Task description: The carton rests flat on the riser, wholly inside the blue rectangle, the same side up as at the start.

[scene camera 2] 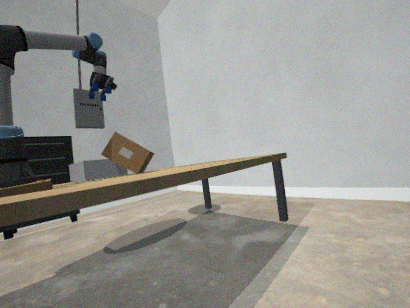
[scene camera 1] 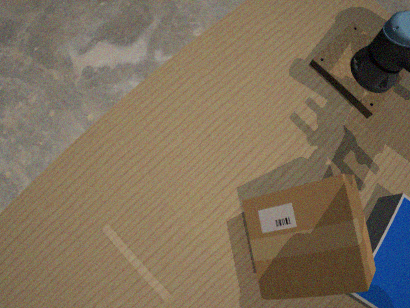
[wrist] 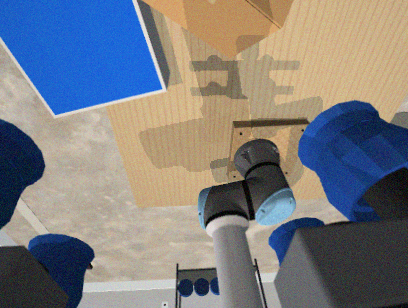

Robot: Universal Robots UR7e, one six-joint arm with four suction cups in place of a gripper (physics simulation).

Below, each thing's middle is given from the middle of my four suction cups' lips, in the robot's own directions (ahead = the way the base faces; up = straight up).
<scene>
I see the brown carton (scene camera 1: 313, 238) 130 mm ahead of my suction cup, 60 mm to the right of it and 400 mm below it. From my suction cup the other things lie so: grey riser (scene camera 2: 92, 169) 20 mm behind, 210 mm to the left, 470 mm below.
</scene>
